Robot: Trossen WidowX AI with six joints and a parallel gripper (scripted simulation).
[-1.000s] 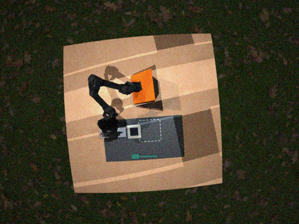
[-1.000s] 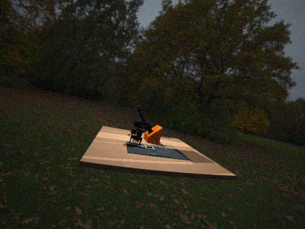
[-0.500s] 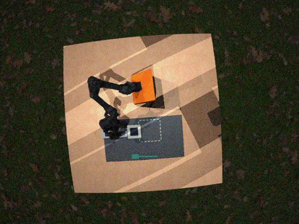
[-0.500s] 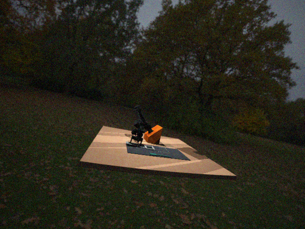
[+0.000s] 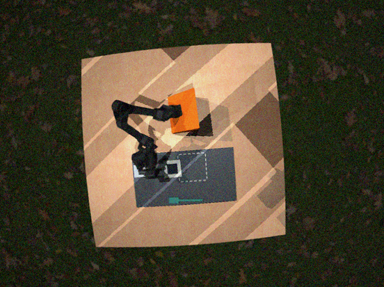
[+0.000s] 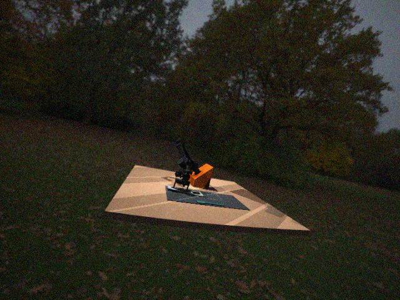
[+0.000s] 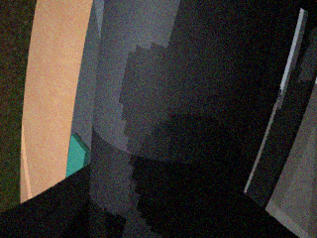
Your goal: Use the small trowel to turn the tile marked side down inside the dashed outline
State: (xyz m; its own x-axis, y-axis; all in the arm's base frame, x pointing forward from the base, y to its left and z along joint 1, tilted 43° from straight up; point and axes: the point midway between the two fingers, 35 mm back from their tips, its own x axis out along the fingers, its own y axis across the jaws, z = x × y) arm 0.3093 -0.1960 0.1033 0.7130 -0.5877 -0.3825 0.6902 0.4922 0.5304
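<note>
My gripper tip is now 10 mm past the white tile, 120 mm to the right of it and 50 mm above it. The rest, counted from my gripper tip: teal trowel 200 mm ahead, 140 mm to the left, 50 mm below; dark grey mat 60 mm ahead, 180 mm to the left, 80 mm below.
</note>
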